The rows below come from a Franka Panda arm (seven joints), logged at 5 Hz.
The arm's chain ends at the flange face. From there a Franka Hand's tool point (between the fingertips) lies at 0.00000 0.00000 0.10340 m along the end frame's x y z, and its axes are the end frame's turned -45 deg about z.
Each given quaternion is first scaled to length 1.
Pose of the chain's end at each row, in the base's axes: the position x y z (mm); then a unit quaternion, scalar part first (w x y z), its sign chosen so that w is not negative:
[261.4, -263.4, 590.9, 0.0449, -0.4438, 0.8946, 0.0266]
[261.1, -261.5, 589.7, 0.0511, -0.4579, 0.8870, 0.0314]
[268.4, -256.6, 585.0, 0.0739, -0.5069, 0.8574, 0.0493]
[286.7, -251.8, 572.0, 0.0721, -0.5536, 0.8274, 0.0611]
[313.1, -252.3, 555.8, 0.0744, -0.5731, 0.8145, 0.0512]
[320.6, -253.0, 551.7, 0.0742, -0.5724, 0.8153, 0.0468]
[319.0, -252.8, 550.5, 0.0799, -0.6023, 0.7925, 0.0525]
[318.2, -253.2, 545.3, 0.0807, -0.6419, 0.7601, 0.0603]
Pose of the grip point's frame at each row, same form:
[267.3, -254.4, 488.1, 0.0517, -0.7524, 0.6567, 0.0074]
[267.5, -250.9, 487.0, 0.0592, -0.7625, 0.6442, 0.0095]
[276.3, -240.1, 483.2, 0.0871, -0.7964, 0.5982, 0.0173]
[292.0, -233.1, 470.4, 0.0900, -0.8281, 0.5526, 0.0289]
[319.6, -234.9, 454.1, 0.0883, -0.8412, 0.5332, 0.0188]
[327.6, -236.3, 449.9, 0.0865, -0.8408, 0.5342, 0.0148]
[325.6, -234.2, 449.0, 0.0939, -0.8597, 0.5017, 0.0179]
[322.9, -233.0, 444.0, 0.0976, -0.8839, 0.4566, 0.0248]

